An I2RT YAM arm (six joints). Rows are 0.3 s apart.
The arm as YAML. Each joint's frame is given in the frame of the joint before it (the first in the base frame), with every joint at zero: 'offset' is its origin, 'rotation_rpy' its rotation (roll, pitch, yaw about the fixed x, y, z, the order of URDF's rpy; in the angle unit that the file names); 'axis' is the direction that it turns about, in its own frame. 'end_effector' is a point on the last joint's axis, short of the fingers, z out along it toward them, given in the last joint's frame.
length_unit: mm
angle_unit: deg
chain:
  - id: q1
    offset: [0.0, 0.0, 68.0]
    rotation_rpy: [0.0, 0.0, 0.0]
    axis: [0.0, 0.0, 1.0]
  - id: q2
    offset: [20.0, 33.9, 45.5]
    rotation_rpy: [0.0, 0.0, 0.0]
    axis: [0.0, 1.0, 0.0]
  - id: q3
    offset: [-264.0, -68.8, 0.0]
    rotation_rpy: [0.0, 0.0, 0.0]
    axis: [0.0, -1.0, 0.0]
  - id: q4
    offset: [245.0, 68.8, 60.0]
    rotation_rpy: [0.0, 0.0, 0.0]
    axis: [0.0, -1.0, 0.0]
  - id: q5
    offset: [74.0, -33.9, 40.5]
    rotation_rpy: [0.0, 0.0, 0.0]
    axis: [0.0, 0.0, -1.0]
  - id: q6
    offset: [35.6, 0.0, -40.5]
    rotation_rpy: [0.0, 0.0, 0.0]
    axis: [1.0, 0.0, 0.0]
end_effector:
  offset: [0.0, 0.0, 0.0]
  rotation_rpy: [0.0, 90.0, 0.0]
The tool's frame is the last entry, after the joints.
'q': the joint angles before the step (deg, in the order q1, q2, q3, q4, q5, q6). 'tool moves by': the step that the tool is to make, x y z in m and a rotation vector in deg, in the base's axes. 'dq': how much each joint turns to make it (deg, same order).
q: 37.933, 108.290, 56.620, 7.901, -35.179, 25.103
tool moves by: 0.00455, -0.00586, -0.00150, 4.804, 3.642, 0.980
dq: -1.574, 0.589, -0.854, 3.564, -5.967, 3.431
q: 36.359, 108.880, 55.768, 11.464, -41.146, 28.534
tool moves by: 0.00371, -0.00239, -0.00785, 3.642, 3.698, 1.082
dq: -0.961, 1.880, -0.612, 4.044, -4.896, 3.498
